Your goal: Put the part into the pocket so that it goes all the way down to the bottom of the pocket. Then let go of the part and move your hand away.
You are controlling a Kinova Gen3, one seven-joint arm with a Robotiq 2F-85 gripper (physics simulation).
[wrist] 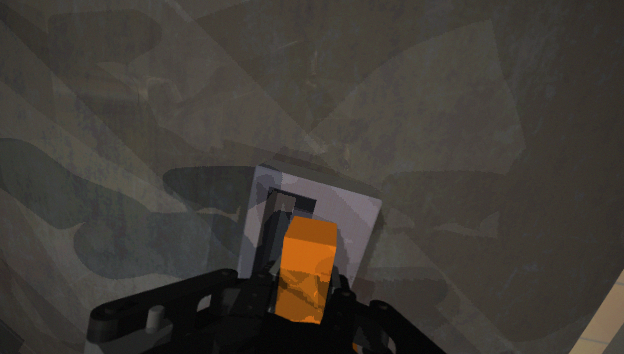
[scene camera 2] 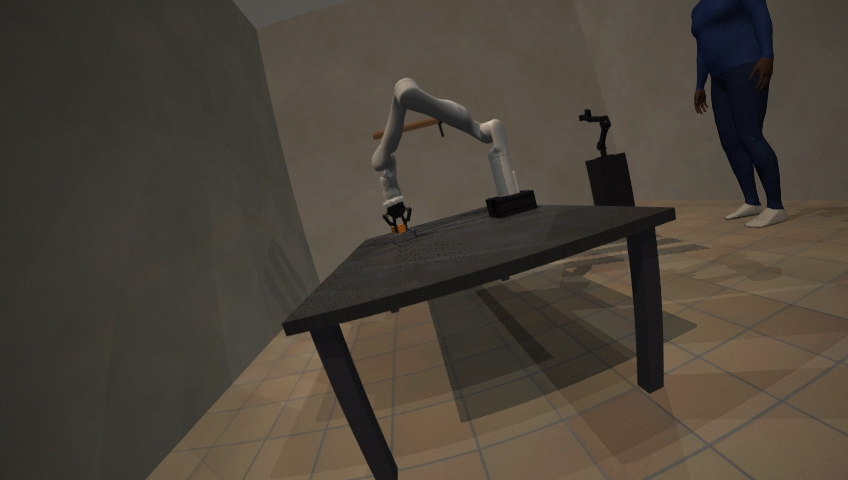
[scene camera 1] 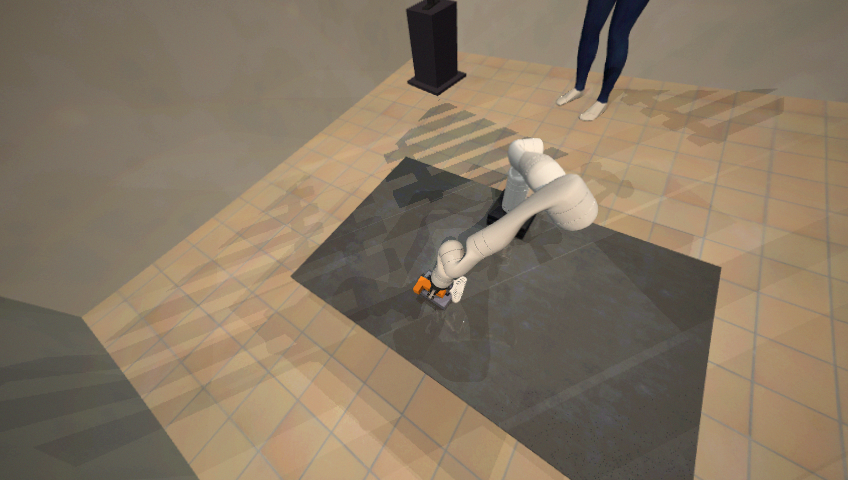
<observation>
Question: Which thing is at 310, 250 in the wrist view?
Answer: An orange part.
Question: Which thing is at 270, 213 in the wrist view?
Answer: A grey pocket block.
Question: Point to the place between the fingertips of my gripper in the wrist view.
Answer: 306, 273
</observation>
